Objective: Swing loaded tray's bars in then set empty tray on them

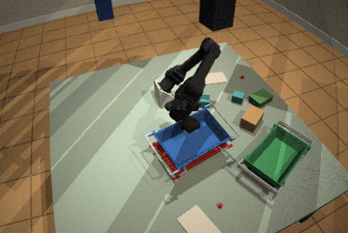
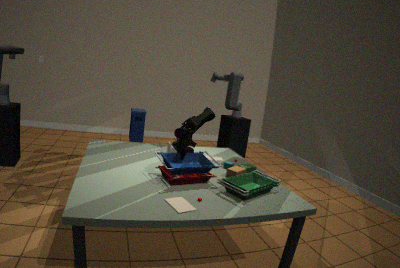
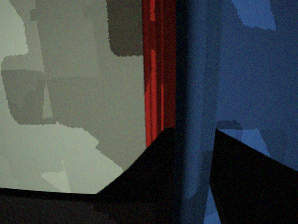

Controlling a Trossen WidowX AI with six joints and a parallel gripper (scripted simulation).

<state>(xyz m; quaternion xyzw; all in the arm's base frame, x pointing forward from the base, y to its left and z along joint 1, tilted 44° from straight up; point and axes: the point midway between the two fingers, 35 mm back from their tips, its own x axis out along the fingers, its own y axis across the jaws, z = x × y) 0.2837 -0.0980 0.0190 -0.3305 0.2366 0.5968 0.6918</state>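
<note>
Now: gripper tip 80 mm short of the blue tray, 10 mm to the right of it and 20 mm below it. Round my gripper tip: green block: 30 mm behind, 540 mm to the left, 80 mm below; orange block: 70 mm ahead, 380 mm to the left, 70 mm below.
</note>
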